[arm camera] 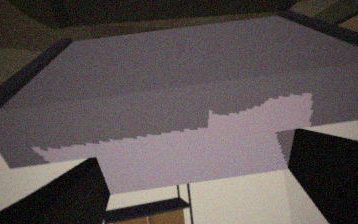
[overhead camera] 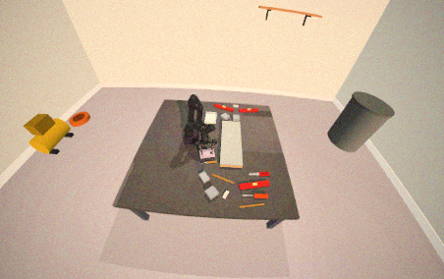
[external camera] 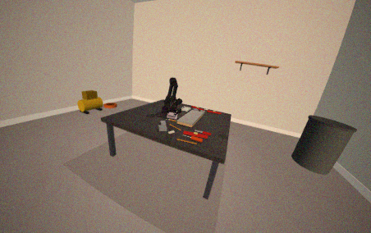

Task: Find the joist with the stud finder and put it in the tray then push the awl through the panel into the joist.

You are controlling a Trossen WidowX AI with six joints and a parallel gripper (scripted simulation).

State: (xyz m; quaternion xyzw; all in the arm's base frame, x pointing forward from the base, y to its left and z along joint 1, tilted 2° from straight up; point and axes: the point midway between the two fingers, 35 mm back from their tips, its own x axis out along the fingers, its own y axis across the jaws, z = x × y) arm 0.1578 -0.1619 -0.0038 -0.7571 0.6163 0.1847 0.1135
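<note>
My gripper tip is now 1 cm short of the stud finder and 1 cm above it. Round my gripper tip: white tray (51 cm to the left, 5 cm below, 2 cm ahead); awl (6 cm below, 5 cm to the right).
</note>
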